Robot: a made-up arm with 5 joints.
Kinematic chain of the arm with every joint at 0, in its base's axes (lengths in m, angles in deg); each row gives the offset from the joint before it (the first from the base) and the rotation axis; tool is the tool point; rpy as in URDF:
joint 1: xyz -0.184 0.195 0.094 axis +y
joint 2: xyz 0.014 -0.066 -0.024 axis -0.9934 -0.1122 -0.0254
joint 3: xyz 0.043 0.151 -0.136 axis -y
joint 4: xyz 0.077 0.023 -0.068 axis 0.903 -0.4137 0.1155
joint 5: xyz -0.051 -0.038 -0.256 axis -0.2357 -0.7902 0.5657
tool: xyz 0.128 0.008 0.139 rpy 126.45 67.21 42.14
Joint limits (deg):
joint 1: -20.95..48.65
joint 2: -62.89..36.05
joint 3: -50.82..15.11
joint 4: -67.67..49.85
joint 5: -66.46..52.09
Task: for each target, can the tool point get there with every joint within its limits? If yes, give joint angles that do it. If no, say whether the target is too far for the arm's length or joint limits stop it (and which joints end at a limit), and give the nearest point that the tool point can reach.
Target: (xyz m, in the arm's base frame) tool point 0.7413 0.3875 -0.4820
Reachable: no: too far | nearest point 0.3288 0.2745 -0.2583 | short by 0.483 m
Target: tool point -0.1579 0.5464 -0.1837
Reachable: yes | joints 12.95 -54.15 -21.03 -1.63 -43.46
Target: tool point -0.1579 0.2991 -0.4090
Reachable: yes | joints 18.66 -1.25 -19.82 23.89 -30.96
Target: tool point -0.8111 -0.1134 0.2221
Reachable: no: joint limits stop it (at a limit: joint 1, joint 3, joint 5) | nearest point -0.5511 -0.0891 -0.1279 | short by 0.437 m
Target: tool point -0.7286 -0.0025 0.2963
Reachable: no: joint limits stop it (at a limit: joint 1, joint 3, joint 5) | nearest point -0.5497 -0.0005 -0.1253 | short by 0.458 m
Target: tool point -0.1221 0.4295 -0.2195
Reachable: yes | joints 12.58 -24.58 -19.98 9.21 0.16
